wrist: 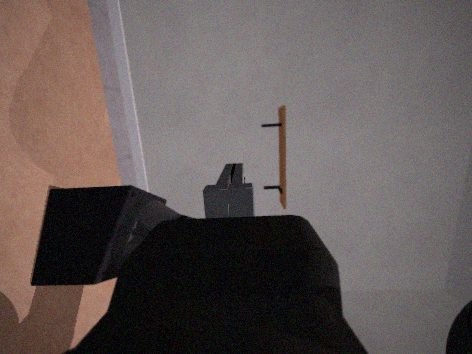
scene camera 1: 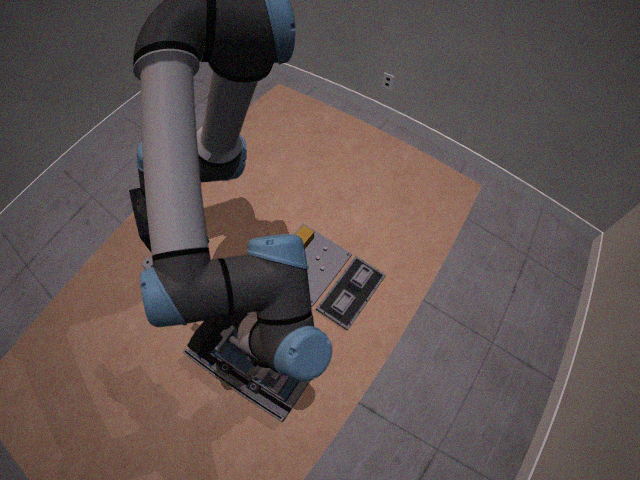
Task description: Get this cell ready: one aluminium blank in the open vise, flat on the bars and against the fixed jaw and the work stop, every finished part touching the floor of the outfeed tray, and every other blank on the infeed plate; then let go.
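Frame: origin at the arm's base, x left, y ahead, z down, level; millimetres.
Seen in the pictures: hand at its tool point: (wrist: 234, 183) (scene camera 1: 151, 266); arm's base at its link origin: (wrist: 138, 232).
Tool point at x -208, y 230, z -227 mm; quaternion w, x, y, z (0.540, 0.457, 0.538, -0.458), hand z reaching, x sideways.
Pixels of each thing's top centre, then the offset from my tool point to it.
- vise at its top centre: (scene camera 1: 247, 351) dx -18, dy +170, dz +264 mm
- grey infeed plate at its top centre: (scene camera 1: 307, 262) dx +287, dy +176, dz +355 mm
- yellow block at its top centre: (scene camera 1: 302, 235) dx +339, dy +136, dz +320 mm
The vise (scene camera 1: 235, 379) lies under the wrist; parts of its blue body and jaws show, but its bars, work stop and any seated blank cannot be made out. The dark outfeed tray (scene camera 1: 356, 312) holds two finished parts, one part (scene camera 1: 362, 275) at its upper end and another part (scene camera 1: 342, 302) at its lower end, both apparently flat. The grey infeed plate (scene camera 1: 336, 253) is partly hidden by the arm; no blank can be made out on its visible part. My gripper (wrist: 233, 172) shows in the wrist view with its fingers together, nothing seen between them, facing the wall. The bracket's other gripper's fingers are hidden.
A yellow block (scene camera 1: 305, 235) stands at the infeed plate's upper corner, beside the arm. Small round pegs (scene camera 1: 322, 268) stand on the plate. The outfeed tray lies right of the plate, the vise below and left of the tray. A wooden bar (wrist: 282, 155) is on the wall.
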